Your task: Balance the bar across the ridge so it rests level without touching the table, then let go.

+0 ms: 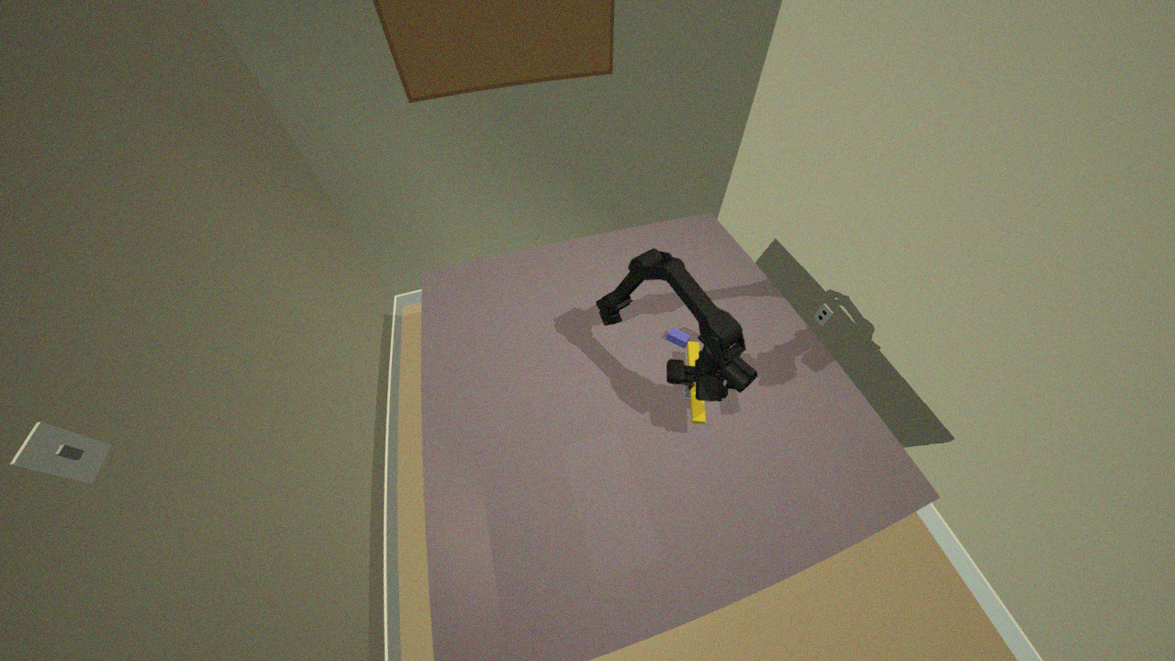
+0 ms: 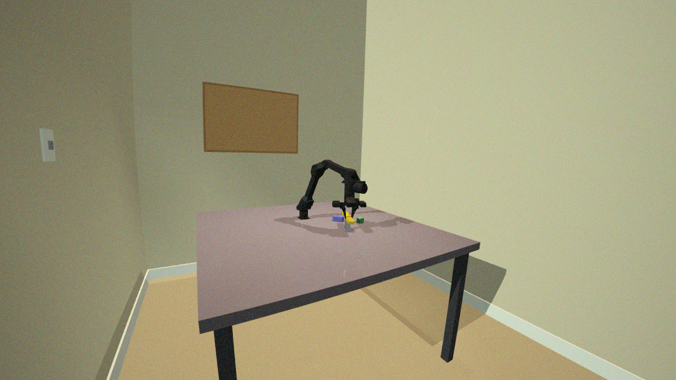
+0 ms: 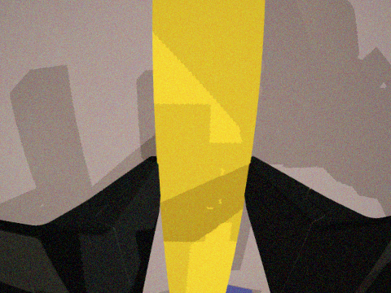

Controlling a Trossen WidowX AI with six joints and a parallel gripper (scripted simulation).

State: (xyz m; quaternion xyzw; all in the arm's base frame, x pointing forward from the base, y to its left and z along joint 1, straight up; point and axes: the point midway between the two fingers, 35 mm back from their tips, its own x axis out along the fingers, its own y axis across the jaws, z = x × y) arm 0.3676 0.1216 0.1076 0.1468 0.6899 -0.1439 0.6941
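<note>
My gripper tip is now 3 cm past the yellow bar and 1 cm to the right of it. The rest, counted from my gripper tip: blue block (21 cm behind, 6 cm to the left, 6 cm below); green cube (17 cm to the left, 11 cm behind, 6 cm below).
</note>
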